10 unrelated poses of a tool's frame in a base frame.
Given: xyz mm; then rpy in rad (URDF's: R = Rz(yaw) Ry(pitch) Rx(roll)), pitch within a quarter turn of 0, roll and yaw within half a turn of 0.
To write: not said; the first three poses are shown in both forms.
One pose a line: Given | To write
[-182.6 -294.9 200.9 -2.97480 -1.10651 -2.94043] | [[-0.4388 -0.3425 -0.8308], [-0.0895 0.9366 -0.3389], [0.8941 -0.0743 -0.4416]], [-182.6 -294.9 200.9]
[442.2 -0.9 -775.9 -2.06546 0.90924 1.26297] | [[0.1861 0.2420 -0.9523], [0.5855 -0.8056 -0.0903], [-0.7890 -0.5407 -0.2917]], [442.2 -0.9 -775.9]
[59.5 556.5 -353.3 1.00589 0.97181 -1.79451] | [[-0.1251 0.3672 -0.9217], [-0.5498 -0.7990 -0.2437], [-0.8259 0.4762 0.3018]], [59.5 556.5 -353.3]
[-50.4 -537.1 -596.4 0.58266 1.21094 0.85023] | [[0.2323 -0.2876 0.9291], [0.2646 0.9379 0.2242], [-0.9359 0.1938 0.2940]], [-50.4 -537.1 -596.4]
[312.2 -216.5 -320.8 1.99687 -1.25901 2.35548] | [[-0.2168 0.9049 0.3664], [0.2171 -0.3212 0.9218], [0.9518 0.2793 -0.1268]], [312.2 -216.5 -320.8]
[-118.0 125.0 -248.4 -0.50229 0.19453 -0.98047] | [[0.5461 0.6763 0.4943], [-0.8151 0.5652 0.1272], [-0.1933 -0.4724 0.8600]], [-118.0 125.0 -248.4]
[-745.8 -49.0 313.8 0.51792 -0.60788 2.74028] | [[-0.7556 -0.0791 0.6502], [0.3207 -0.9103 0.2619], [0.5711 0.4064 0.7132]], [-745.8 -49.0 313.8]
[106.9 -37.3 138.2 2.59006 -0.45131 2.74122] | [[-0.8287 0.5424 -0.1379], [0.3507 0.6953 0.6273], [0.4361 0.4715 -0.7664]], [106.9 -37.3 138.2]
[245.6 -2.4 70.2 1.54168 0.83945 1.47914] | [[0.0611 0.0391 0.9974], [0.6651 0.7435 -0.0699], [-0.7443 0.6676 0.0194]], [245.6 -2.4 70.2]
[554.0 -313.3 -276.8 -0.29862 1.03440 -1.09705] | [[0.2331 0.7351 0.6366], [-0.4548 0.6611 -0.5968], [-0.8596 -0.1503 0.4884]], [554.0 -313.3 -276.8]
